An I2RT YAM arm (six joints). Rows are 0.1 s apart.
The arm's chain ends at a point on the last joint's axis. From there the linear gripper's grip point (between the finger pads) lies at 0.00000 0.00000 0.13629 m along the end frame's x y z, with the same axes.
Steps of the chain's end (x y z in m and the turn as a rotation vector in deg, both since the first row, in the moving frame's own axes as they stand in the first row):
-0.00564 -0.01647 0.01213 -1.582 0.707 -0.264
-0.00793 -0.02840 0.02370 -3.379 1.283 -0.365
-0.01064 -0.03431 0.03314 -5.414 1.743 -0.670
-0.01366 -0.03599 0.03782 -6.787 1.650 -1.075
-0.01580 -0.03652 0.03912 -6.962 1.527 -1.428
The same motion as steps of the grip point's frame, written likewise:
-0.00395 -0.01271 0.01207 -1.582 0.707 -0.264
-0.00485 -0.02038 0.02343 -3.379 1.283 -0.365
-0.00643 -0.02148 0.03247 -5.414 1.743 -0.670
-0.00959 -0.01992 0.03681 -6.787 1.650 -1.075
-0.01197 -0.02005 0.03807 -6.962 1.527 -1.428

